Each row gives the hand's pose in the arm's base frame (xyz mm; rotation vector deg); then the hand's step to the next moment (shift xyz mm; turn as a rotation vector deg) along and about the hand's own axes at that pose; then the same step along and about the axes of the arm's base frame.
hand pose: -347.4 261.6 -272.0 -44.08 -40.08 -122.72
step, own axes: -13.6 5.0 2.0 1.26 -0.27 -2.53
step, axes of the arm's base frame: 11.9 4.7 -7.1 -1.65 -2.14 -0.87
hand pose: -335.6 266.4 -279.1 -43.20 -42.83 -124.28
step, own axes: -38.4 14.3 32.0 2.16 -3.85 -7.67
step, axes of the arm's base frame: 42.2 30.3 -1.5 -6.38 -4.01 -4.65
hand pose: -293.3 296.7 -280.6 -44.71 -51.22 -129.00
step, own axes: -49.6 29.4 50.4 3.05 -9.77 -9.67
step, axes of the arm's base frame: 67.9 34.5 7.6 -11.66 -2.19 -7.58
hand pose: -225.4 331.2 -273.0 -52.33 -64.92 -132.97
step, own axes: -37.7 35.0 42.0 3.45 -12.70 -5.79
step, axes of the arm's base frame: 63.5 15.6 11.7 -12.22 2.63 -7.11
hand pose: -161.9 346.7 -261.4 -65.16 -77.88 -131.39
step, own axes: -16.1 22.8 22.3 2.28 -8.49 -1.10
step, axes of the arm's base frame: 34.5 3.4 8.7 -6.77 4.04 -4.04
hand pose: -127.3 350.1 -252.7 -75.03 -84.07 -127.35
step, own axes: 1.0 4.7 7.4 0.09 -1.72 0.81
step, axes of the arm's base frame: 6.3 4.0 4.8 -0.56 1.54 -0.96
